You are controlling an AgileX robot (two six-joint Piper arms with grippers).
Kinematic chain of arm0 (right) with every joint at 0, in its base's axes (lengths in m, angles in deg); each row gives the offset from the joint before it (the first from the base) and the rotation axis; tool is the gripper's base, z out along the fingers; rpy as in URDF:
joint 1: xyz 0 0 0.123 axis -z
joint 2: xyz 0 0 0 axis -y
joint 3: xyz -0.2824 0 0.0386 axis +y
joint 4: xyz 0.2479 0 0.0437 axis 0.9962 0 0.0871
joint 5: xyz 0 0 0 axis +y
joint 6: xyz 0.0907 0 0.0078 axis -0.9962 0 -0.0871
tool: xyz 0 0 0 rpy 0 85 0
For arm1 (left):
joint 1: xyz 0 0 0.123 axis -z
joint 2: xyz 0 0 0 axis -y
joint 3: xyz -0.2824 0 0.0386 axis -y
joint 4: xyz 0.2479 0 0.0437 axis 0.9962 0 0.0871
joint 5: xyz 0 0 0 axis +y
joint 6: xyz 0.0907 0 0.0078 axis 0.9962 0 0.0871
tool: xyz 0 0 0 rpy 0 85 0
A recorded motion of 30 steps. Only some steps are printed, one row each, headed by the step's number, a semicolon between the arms.
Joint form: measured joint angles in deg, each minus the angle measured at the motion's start. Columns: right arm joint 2, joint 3, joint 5, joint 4, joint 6, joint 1; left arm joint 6, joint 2, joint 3, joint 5, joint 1, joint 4.
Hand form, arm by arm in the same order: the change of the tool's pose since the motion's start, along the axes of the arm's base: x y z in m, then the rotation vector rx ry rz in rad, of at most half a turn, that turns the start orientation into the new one. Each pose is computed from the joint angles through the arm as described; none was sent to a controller.
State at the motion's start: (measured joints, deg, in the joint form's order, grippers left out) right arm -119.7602 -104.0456 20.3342 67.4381 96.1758 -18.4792; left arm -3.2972 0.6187 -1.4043 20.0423 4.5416 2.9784
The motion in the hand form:
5: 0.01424 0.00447 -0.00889 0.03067 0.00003 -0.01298; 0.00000 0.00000 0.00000 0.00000 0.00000 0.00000
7: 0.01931 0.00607 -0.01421 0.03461 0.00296 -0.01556; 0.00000 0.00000 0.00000 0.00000 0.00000 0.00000
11: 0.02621 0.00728 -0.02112 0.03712 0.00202 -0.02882; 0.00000 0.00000 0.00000 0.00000 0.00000 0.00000
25: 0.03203 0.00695 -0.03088 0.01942 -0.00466 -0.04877; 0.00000 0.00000 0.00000 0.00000 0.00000 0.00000
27: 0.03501 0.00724 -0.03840 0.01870 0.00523 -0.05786; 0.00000 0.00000 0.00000 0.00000 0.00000 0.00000
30: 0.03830 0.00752 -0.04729 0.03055 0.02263 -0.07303; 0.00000 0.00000 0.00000 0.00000 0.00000 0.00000
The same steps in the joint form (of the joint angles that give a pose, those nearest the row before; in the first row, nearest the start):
5: -3.69 -3.94 -0.51 2.12 0.37 0.00; 0.00 0.00 0.00 0.00 0.00 0.00
7: -5.13 -5.26 -0.61 2.41 0.37 0.00; 0.00 0.00 0.00 0.00 0.00 0.00
11: -6.96 -6.90 -1.38 2.69 0.39 0.00; 0.00 0.00 0.00 0.00 0.00 0.00
25: -8.47 -7.52 -2.94 3.08 1.67 0.00; 0.00 0.00 0.00 0.00 0.00 0.00
27: -9.45 -7.75 -3.45 3.43 1.77 0.00; 0.00 0.00 0.00 0.00 0.00 0.00
30: -10.57 -7.91 -4.12 4.71 1.90 0.00; 0.00 0.00 0.00 0.00 0.00 0.00

